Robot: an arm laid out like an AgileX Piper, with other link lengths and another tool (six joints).
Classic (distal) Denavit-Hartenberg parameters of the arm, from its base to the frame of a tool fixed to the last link. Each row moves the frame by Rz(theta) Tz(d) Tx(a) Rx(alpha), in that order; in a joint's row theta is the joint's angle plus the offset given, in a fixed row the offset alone. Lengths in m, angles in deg.
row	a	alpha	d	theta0
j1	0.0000	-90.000	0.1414	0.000
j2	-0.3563	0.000	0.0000	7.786
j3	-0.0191	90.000	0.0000	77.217
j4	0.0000	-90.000	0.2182	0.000
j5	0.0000	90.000	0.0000	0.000
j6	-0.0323	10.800	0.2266	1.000
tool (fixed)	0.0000	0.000	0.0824	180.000
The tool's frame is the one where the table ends.
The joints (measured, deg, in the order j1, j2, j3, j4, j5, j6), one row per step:
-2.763 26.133 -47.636 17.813 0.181 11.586
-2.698 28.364 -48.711 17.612 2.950 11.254
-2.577 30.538 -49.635 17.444 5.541 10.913
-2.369 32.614 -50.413 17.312 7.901 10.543
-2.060 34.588 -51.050 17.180 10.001 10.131
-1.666 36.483 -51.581 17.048 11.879 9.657
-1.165 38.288 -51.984 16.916 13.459 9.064
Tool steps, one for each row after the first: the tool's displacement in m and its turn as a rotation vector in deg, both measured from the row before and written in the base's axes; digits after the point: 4 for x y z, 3 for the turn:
0.0204 0.0039 -0.0100 -0.670 3.827 0.598
0.0193 0.0038 -0.0113 -0.626 3.746 0.639
0.0178 0.0039 -0.0120 -0.602 3.567 0.694
0.0162 0.0040 -0.0123 -0.628 3.350 0.739
0.0148 0.0042 -0.0124 -0.683 3.156 0.779
0.0135 0.0045 -0.0121 -0.794 2.896 0.818

